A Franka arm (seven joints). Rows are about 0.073 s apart.
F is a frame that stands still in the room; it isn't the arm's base.
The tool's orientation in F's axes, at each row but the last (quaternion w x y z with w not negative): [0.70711 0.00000 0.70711 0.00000]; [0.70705 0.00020 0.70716 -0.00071]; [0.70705 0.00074 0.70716 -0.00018]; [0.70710 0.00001 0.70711 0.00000]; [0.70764 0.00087 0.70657 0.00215]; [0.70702 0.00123 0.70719 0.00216]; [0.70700 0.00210 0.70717 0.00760]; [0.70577 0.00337 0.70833 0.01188]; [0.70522 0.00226 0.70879 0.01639]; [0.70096 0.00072 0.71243 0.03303]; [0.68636 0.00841 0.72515 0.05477]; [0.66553 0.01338 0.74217 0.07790]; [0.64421 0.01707 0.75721 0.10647]
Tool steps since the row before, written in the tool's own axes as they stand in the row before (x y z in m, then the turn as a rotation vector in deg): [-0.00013 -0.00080 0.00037 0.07 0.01 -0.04]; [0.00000 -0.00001 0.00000 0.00 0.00 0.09]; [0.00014 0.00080 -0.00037 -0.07 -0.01 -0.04]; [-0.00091 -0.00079 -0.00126 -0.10 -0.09 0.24]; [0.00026 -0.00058 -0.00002 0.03 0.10 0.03]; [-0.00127 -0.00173 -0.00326 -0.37 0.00 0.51]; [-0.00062 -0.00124 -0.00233 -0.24 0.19 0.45]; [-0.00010 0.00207 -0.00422 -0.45 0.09 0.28]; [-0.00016 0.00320 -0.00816 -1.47 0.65 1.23]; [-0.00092 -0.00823 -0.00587 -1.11 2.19 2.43]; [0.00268 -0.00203 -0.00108 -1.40 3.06 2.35]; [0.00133 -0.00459 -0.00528 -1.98 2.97 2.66]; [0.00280 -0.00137 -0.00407 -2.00 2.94 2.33]
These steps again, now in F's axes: [0.00037 -0.00080 0.00013 -0.04 0.01 -0.07]; [0.00000 -0.00001 0.00000 0.09 0.00 0.00]; [-0.00037 0.00080 -0.00014 -0.04 -0.01 0.07]; [-0.00126 -0.00079 0.00091 0.24 -0.09 0.10]; [-0.00002 -0.00058 -0.00026 0.03 0.10 -0.03]; [-0.00326 -0.00174 0.00126 0.51 0.00 0.37]; [-0.00232 -0.00127 0.00060 0.45 0.19 0.24]; [-0.00424 0.00202 0.00016 0.28 0.08 0.45]; [-0.00822 0.00303 0.00028 1.22 0.64 1.48]; [-0.00547 -0.00853 0.00061 2.35 2.24 1.18]; [-0.00110 -0.00186 -0.00279 2.23 3.08 1.55]; [-0.00499 -0.00488 -0.00139 2.61 2.95 2.08]; [-0.00431 -0.00145 -0.00237 2.29 2.87 2.14]
